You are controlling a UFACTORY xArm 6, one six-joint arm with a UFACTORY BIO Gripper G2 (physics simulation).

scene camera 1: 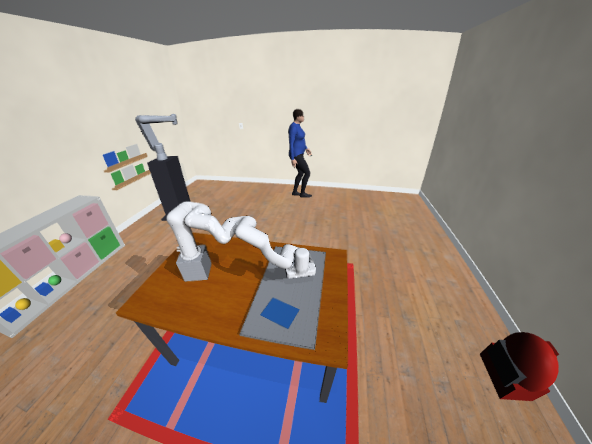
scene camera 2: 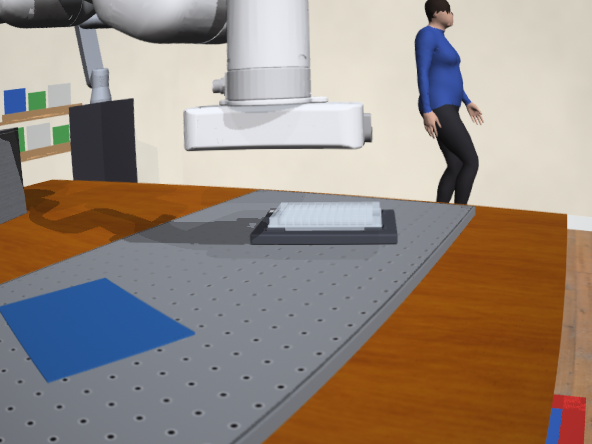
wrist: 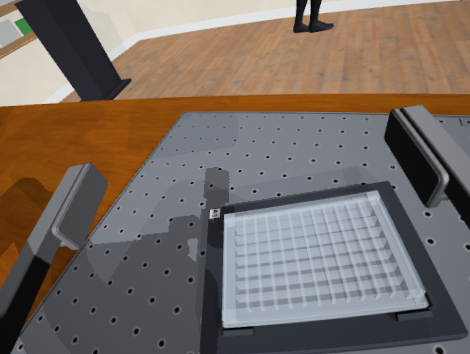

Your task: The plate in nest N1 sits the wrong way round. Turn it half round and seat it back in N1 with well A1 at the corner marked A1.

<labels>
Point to a clear well plate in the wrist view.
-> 339,257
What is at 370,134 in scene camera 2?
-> The gripper.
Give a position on a clear well plate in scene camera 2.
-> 295,216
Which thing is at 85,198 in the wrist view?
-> The gripper.
</labels>
